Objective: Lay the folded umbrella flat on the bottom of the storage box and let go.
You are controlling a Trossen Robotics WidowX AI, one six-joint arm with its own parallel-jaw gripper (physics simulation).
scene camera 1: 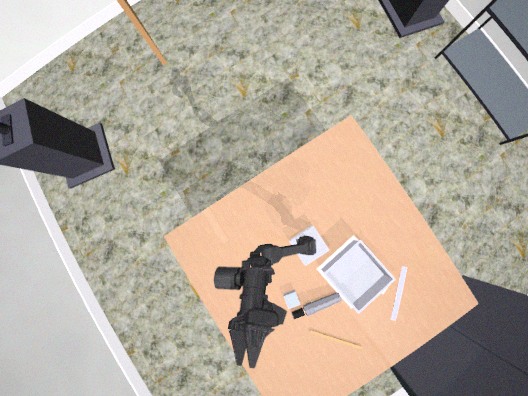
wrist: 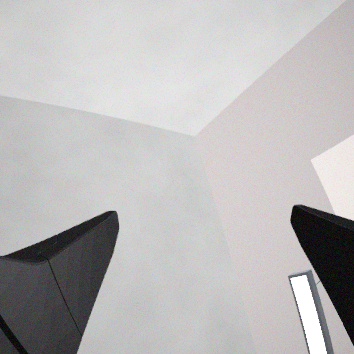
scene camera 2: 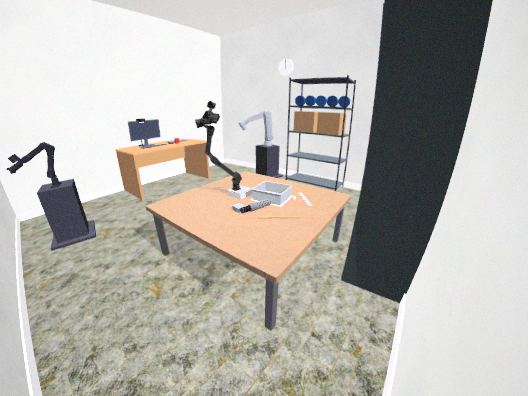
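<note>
The folded umbrella is a grey roll with a black handle end. It lies on the table beside the storage box, with its grey end close to the box's wall. The storage box is light grey, open at the top and stands upright; its bottom shows bare in scene camera 1. My gripper is open with nothing between its fingers. It is raised high above the table, away from the umbrella and the box, and the wrist view looks at walls and ceiling.
On the table are a small pale blue block by the umbrella's handle, a thin yellow stick, and a white strip beyond the box. The arm's white base plate is beside the box.
</note>
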